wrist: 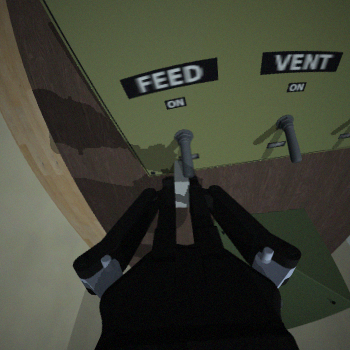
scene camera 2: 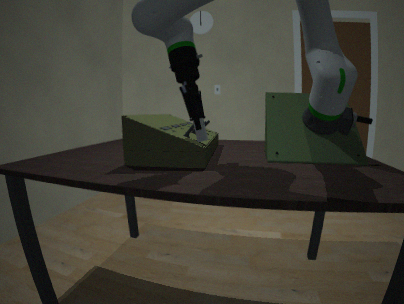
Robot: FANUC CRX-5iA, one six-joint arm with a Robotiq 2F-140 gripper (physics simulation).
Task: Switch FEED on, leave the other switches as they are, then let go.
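Places are measured from the arm's base along level axes (x ahead, y left, z up), in metres.
Pixels of known places: gripper, fingertip midpoint: [wrist: 179,170] [scene camera 2: 203,141]; arm's base, origin of the base link: [scene camera 2: 321,120].
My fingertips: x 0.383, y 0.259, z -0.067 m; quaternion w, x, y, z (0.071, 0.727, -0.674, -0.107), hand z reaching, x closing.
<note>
Ahead of a thing's pixels: the offset from my fingertips to its middle. "spot": to the spot under its first point. Level surfaces: height alone.
The FEED switch @[spot: 0.050 m ahead, 0.005 m right, 0.037 m up] [wrist: 185,152] is a grey toggle lever below its FEED label @[0.123 m ahead, 0.013 m left, 0.039 m up] [wrist: 170,78]. Its lever points down, toward the OFF side, away from the ON mark. The VENT switch @[spot: 0.073 m ahead, 0.119 m right, 0.037 m up] [wrist: 290,140] also points down. Both stand on the sloped face of the green switch box @[0.167 m ahead, 0.162 m right, 0.014 m down] [scene camera 2: 161,147] [wrist: 115,45]. My gripper [scene camera 2: 201,134] [wrist: 179,170] is shut with nothing between its fingers. Its light fingertips are at the lower end of the FEED lever, close to the panel's lower edge. The lever's tip overlaps the fingertips in the wrist view; whether they touch is not clear.
The box stands on a dark wooden table @[0.074 m down] [scene camera 2: 75,170] [wrist: 65,110]. A second green panel [scene camera 2: 285,125] [wrist: 320,285] stands to the right in the scene view, with another robot arm [scene camera 2: 330,80] in front of it. Part of a further switch shows at the wrist view's right edge.
</note>
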